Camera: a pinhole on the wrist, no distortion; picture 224 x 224 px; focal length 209.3 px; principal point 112.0 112.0 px. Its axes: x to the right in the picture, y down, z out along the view. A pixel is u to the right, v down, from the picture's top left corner.
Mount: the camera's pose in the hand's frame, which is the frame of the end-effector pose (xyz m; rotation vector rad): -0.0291 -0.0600 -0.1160 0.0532 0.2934 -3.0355
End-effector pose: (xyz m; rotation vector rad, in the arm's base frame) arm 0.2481 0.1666 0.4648 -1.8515 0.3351 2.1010
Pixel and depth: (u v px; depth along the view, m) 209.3 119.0 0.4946
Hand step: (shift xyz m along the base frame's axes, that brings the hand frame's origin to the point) -0.2225 0.2893 0.3205
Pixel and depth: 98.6 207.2 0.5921
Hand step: -0.2143 0.5591 0.0517
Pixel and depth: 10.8 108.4 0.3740
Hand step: -0.2107 0.2117 -0.1010
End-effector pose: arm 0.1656 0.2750 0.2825 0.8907 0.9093 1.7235
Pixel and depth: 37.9 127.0 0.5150
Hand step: 0.3737 0.2513 0.0435
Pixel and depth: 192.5 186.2 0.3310
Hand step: 0.3009 -0.0477 -0.1604
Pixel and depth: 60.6 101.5 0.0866
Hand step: 0.0059 0.0034 -0.0768
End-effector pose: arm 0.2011 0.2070 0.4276 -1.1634 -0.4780 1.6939
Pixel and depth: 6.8 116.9 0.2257
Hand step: -0.0493 0.1335 0.0871
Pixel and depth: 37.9 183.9 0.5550
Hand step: -0.1875 0.3751 0.3559
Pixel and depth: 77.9 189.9 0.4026
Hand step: -0.0820 0.2064 0.3064
